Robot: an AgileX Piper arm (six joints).
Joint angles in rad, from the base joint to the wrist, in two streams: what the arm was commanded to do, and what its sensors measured. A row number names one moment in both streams.
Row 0, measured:
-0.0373 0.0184 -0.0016 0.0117 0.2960 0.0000
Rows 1 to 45, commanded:
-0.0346 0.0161 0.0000 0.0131 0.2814 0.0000
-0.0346 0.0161 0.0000 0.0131 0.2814 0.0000
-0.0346 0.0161 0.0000 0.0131 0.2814 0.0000
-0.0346 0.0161 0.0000 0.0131 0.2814 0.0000
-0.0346 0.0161 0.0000 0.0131 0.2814 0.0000
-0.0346 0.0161 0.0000 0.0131 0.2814 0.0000
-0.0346 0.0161 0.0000 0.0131 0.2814 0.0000
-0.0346 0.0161 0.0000 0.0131 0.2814 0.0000
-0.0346 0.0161 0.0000 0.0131 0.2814 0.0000
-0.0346 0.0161 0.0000 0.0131 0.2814 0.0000
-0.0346 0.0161 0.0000 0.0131 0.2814 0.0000
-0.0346 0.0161 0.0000 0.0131 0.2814 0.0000
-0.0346 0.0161 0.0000 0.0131 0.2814 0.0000
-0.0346 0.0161 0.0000 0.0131 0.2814 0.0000
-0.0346 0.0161 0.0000 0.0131 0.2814 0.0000
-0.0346 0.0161 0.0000 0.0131 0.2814 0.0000
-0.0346 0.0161 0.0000 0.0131 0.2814 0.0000
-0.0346 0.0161 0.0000 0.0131 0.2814 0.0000
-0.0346 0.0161 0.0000 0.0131 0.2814 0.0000
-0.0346 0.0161 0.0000 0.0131 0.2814 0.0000
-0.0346 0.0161 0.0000 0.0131 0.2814 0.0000
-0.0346 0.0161 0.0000 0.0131 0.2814 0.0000
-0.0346 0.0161 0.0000 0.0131 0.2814 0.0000
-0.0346 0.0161 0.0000 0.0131 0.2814 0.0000
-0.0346 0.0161 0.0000 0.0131 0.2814 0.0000
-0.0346 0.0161 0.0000 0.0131 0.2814 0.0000
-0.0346 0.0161 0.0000 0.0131 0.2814 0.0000
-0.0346 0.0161 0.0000 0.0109 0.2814 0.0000
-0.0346 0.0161 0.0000 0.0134 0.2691 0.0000
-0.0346 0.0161 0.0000 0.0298 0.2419 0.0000
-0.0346 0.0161 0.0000 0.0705 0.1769 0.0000
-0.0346 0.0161 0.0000 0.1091 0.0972 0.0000
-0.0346 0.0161 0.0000 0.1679 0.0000 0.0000
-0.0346 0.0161 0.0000 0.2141 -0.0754 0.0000
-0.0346 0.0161 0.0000 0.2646 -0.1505 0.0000
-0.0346 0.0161 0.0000 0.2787 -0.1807 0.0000
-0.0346 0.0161 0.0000 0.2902 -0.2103 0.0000
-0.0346 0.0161 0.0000 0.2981 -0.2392 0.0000
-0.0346 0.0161 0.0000 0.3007 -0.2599 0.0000
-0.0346 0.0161 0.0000 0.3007 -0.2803 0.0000
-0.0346 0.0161 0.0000 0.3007 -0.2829 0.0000
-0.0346 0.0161 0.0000 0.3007 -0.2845 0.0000
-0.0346 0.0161 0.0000 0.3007 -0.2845 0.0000
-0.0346 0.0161 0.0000 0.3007 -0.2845 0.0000
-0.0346 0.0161 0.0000 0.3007 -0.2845 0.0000
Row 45, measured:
-0.0373 0.0184 -0.0016 0.2974 -0.2701 0.0000
